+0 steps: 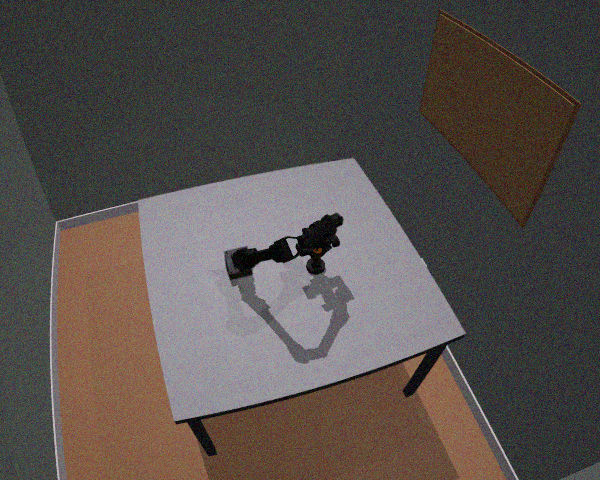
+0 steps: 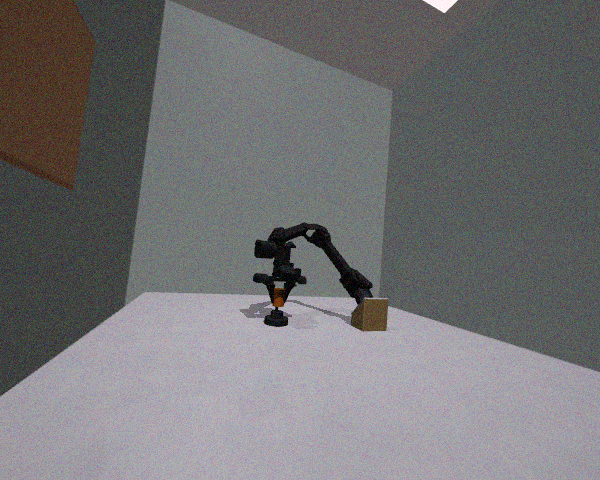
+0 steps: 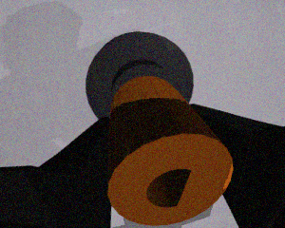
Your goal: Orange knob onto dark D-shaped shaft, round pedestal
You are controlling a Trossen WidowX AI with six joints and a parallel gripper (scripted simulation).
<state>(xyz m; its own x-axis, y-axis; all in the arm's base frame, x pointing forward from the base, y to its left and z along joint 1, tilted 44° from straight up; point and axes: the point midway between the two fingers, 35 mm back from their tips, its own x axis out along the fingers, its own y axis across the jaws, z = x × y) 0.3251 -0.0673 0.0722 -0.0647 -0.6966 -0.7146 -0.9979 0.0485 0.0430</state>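
The orange knob is 20 mm above my gripper tip. From my gripper tip the other things lie so: pedestal 40 mm below.
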